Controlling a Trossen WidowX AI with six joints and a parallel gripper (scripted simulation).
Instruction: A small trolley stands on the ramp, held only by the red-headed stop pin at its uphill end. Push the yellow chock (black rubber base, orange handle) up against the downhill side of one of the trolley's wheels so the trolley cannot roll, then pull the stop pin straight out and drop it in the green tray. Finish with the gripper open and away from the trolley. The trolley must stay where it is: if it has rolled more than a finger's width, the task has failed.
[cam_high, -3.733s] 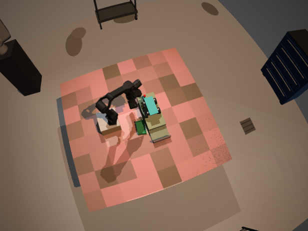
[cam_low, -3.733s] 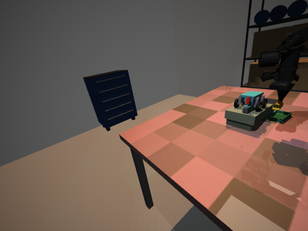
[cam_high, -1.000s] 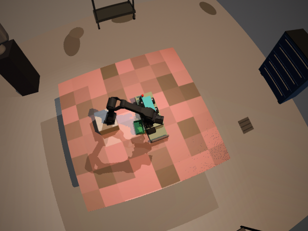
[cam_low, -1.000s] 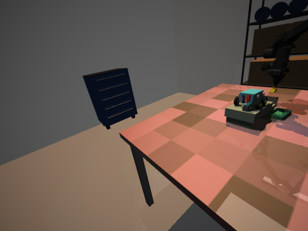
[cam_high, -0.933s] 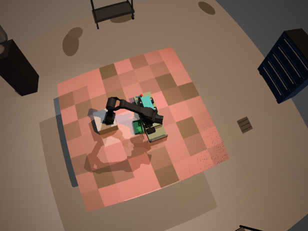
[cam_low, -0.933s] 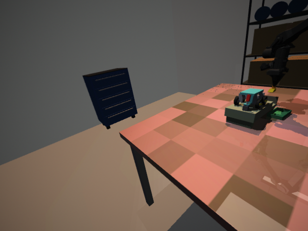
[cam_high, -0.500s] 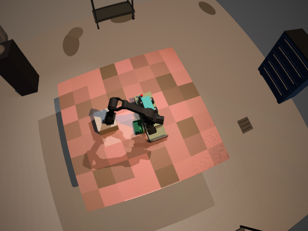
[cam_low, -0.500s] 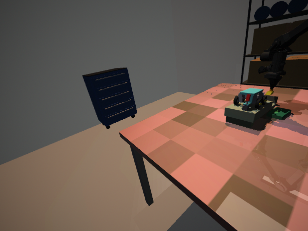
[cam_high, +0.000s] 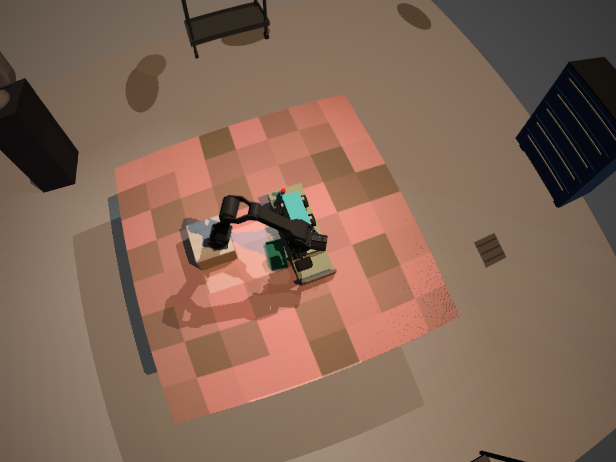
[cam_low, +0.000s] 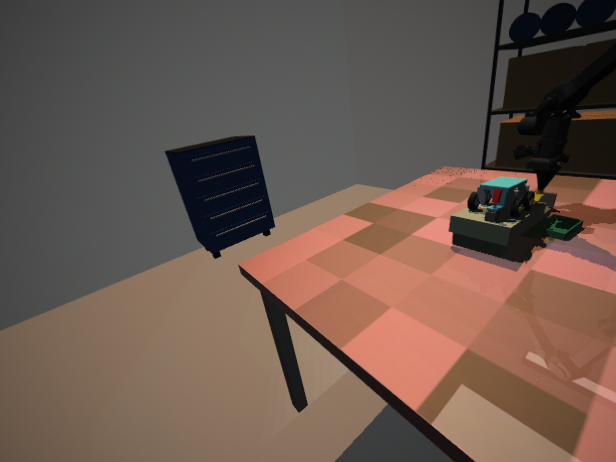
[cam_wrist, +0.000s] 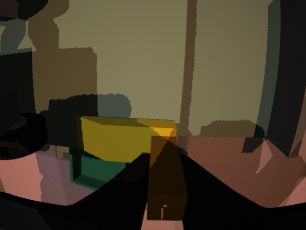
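My gripper tip is now 25 cm to the right of the red-headed stop pin and 3 cm below it. From my gripper tip the other things lie so: teal trolley (3 cm ahead, 16 cm to the left, 2 cm above); then green tray (8 cm behind, 4 cm to the left, 11 cm below); then olive ramp (3 cm ahead, 15 cm to the left, 5 cm below).
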